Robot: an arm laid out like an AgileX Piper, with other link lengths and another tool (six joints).
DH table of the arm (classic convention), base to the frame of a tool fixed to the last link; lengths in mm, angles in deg. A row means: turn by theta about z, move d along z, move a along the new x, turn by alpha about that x. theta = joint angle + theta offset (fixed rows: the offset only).
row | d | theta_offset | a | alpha
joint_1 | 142.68 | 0 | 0 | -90
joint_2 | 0 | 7.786 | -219.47 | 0
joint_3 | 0 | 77.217 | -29.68 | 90
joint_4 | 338.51 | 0 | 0 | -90
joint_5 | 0 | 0 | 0 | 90
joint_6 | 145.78 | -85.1 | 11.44 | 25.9
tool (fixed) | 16.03 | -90 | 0 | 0
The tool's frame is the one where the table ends.
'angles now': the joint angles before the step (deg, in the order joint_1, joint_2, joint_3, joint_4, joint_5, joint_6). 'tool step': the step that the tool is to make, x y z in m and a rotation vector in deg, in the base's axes. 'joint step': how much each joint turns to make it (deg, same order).
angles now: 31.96 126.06 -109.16 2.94 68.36 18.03
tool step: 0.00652 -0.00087 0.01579 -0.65 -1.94 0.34
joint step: 0.00 -0.01 -2.51 -1.61 1.22 0.00
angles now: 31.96 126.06 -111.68 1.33 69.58 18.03
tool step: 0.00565 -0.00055 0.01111 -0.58 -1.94 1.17
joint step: 0.00 0.00 -1.68 -1.33 0.36 -0.99
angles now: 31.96 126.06 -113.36 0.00 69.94 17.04
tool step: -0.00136 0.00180 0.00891 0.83 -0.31 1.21
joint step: 0.00 -0.93 -0.10 0.84 0.34 -1.35
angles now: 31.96 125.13 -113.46 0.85 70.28 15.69
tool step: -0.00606 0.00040 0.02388 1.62 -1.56 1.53
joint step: 0.11 -3.88 1.75 0.93 -0.02 -1.55
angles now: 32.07 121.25 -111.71 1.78 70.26 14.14
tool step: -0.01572 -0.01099 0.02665 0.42 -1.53 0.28
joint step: 0.00 -7.39 5.88 -0.39 0.00 -0.26
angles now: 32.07 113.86 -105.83 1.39 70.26 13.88
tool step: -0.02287 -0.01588 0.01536 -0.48 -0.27 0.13
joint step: 0.01 -8.17 8.04 -0.52 0.16 -0.10
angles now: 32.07 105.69 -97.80 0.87 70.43 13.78
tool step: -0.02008 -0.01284 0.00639 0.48 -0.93 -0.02
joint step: 0.00 -7.42 8.12 -0.09 -1.74 0.00
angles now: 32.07 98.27 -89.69 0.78 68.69 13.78
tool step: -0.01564 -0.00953 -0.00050 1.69 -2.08 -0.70
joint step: 0.01 -6.77 8.23 0.11 -4.13 0.67
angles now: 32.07 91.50 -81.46 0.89 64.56 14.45
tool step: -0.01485 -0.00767 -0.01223 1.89 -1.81 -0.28
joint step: 0.01 -5.97 8.90 0.62 -5.47 0.11
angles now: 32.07 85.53 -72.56 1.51 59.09 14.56
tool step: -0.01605 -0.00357 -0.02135 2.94 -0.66 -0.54
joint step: 0.12 -4.89 8.93 2.23 -6.17 0.00
